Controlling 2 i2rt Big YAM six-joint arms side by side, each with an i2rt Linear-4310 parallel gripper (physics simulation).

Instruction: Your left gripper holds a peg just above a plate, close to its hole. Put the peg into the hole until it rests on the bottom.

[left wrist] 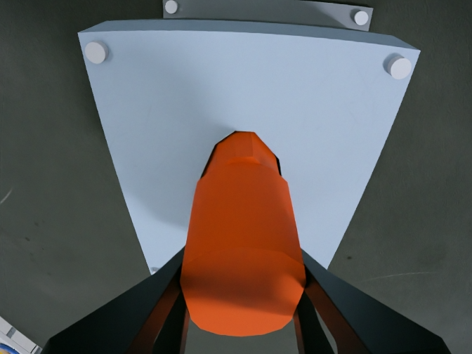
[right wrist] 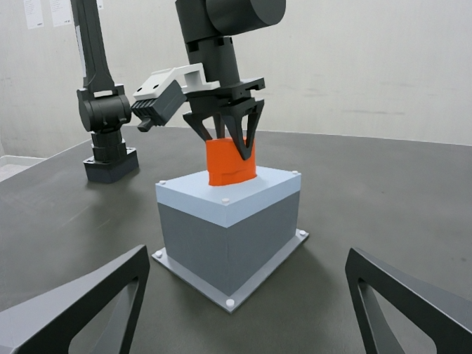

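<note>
An orange, faceted peg stands about upright at the middle of the pale blue plate. Thin dark slivers of the hole show on both sides of the peg's far end in the left wrist view. In the right wrist view the peg's visible lower edge meets the plate's top. Its tip and the hole's bottom are hidden. My left gripper is shut on the peg's upper part, above the plate. My right gripper is open and empty, in front of the block.
The plate tops a grey block with a flange at its foot. White studs sit at the plate's corners. Another dark arm's base stands at the back left, before a pale wall.
</note>
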